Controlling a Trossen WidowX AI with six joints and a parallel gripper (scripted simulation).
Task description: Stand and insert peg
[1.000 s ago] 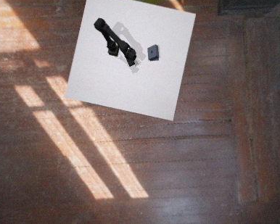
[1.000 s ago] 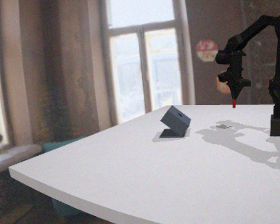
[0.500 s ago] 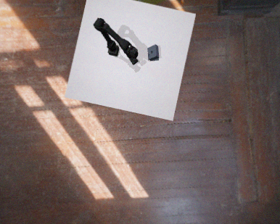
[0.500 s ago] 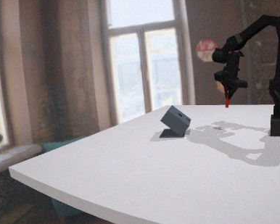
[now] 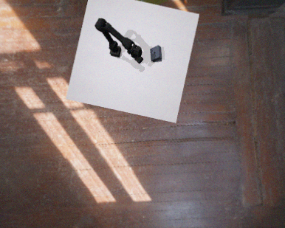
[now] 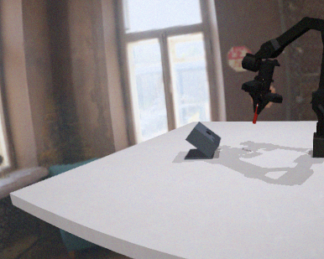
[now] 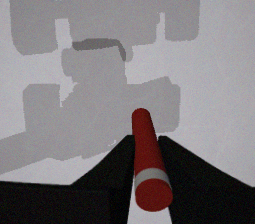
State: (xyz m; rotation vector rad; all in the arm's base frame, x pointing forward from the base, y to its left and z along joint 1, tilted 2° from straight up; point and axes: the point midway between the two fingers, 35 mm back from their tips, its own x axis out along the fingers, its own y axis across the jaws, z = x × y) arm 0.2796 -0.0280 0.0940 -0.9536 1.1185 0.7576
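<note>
Right now the panel is 150 mm ahead of my gripper tip, 170 mm to the left of it and 70 mm below it. Also, from my gripper tip: peg 10 mm behind, 20 mm above.
</note>
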